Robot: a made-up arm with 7 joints.
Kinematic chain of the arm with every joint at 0, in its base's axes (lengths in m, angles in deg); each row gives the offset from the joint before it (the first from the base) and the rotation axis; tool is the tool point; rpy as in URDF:
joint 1: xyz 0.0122 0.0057 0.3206 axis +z
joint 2: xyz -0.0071 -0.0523 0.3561 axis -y
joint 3: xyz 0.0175 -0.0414 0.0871 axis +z
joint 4: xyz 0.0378 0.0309 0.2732 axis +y
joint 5: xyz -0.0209 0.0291 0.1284 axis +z
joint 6: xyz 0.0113 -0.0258 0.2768 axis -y
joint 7: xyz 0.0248 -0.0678 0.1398 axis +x
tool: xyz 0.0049 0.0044 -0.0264 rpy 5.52 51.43 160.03
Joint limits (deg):
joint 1: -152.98..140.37
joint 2: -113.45..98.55
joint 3: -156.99..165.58
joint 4: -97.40..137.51
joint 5: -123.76..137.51
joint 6: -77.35..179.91
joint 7: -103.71..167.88
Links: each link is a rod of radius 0.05 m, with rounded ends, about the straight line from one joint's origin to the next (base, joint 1, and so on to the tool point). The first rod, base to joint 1, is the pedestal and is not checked.
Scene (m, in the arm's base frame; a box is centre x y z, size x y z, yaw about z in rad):
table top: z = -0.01
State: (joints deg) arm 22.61 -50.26 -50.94 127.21 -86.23 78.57 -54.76
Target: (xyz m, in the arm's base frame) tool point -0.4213 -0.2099 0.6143
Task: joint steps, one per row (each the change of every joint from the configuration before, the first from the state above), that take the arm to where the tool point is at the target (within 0.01 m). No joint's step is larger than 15 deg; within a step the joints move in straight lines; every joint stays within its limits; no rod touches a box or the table.
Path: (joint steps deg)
1: -14.34 -1.77 -4.13 1.72 12.16 -13.77 1.56
2: -14.34 -1.78 -4.13 1.71 12.17 -13.76 1.57
3: -14.33 -1.77 -4.13 1.72 12.16 -13.77 1.56
4: -14.34 -1.78 -4.13 1.72 12.16 -13.77 1.57
5: -14.34 -1.77 -4.13 1.71 12.17 -13.76 1.56
6: -14.34 -1.77 -4.13 1.72 12.16 -13.77 1.57

